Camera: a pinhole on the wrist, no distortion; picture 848 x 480 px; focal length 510.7 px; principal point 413.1 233.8 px. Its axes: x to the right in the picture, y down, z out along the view. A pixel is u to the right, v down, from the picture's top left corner.
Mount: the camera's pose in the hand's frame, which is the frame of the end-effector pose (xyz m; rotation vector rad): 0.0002 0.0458 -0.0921 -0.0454 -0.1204 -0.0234
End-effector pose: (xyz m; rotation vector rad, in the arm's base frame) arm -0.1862 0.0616 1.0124 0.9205 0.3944 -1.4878
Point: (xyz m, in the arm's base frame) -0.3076 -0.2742 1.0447
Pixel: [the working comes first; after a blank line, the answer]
In the camera's frame: 0.2371 -0.1096 0.3616

748 79
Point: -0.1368 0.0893 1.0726
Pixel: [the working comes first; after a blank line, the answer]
In the camera's frame: -0.0465 0.0076 0.1010

178 272
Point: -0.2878 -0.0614 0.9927
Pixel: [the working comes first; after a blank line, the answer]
In the camera's frame: 0.1127 -0.1339 0.1819

outside the picture
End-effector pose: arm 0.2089 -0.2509 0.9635 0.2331 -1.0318 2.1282
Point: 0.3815 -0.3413 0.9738
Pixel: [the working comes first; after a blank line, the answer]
In the camera's frame: -0.1457 -0.1461 0.1521

outside the picture
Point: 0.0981 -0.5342 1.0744
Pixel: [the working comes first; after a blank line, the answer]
In the camera's frame: 0.0188 0.0589 0.3942

437 310
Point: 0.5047 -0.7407 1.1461
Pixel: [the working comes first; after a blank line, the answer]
In the camera's frame: -0.3238 -0.1996 0.5642

120 53
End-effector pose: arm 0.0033 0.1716 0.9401 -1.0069 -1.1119 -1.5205
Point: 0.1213 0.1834 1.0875
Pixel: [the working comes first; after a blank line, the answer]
In the camera's frame: 0.1301 0.0898 0.1376

outside the picture
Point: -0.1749 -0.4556 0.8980
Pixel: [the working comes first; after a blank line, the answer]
In the camera's frame: 0.0722 -0.1251 -0.5570

behind the camera
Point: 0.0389 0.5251 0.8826
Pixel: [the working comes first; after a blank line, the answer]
In the camera's frame: -0.0880 -0.0852 0.4332

309 133
